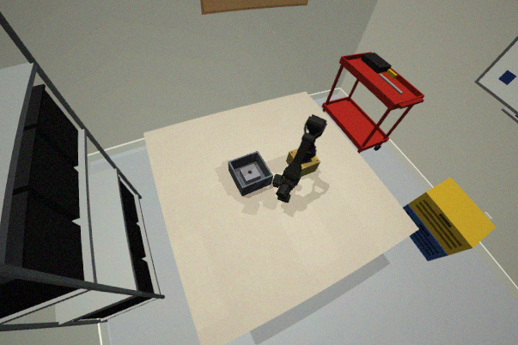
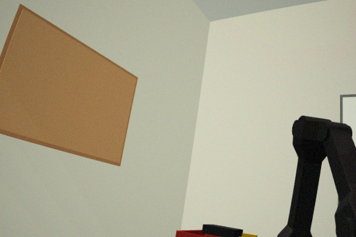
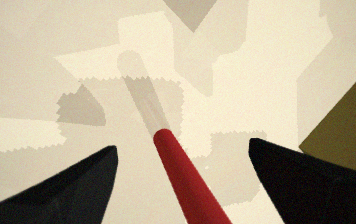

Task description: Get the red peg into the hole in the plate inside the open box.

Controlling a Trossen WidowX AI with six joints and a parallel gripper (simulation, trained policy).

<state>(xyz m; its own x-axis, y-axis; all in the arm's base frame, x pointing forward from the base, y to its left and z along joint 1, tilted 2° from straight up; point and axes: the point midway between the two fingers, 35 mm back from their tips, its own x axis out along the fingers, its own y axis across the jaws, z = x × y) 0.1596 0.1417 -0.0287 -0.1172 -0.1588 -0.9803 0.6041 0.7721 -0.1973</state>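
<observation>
Right now my gripper tip is 1 cm to the right of the red peg and 1 cm below it. Also, from my gripper tip: light grey plate: 18 cm ahead, 14 cm to the right, 2 cm above; dark grey box: 18 cm ahead, 14 cm to the right.
</observation>
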